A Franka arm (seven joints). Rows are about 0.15 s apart.
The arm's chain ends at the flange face. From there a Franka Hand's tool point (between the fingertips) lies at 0.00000 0.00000 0.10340 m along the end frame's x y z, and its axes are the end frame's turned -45 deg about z.
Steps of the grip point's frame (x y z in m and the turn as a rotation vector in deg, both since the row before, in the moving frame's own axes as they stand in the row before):
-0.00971 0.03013 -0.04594 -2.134 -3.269 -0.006
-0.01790 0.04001 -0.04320 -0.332 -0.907 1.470
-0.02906 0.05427 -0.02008 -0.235 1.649 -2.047
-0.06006 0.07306 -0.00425 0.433 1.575 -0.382
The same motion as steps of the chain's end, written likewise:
0.01589 0.02128 -0.04570 -3.820 -0.803 -0.006
0.01639 0.03938 -0.04319 -0.876 -0.407 1.470
0.01546 0.06077 -0.02004 1.000 1.332 -2.047
0.00774 0.09670 -0.00421 1.420 0.808 -0.382

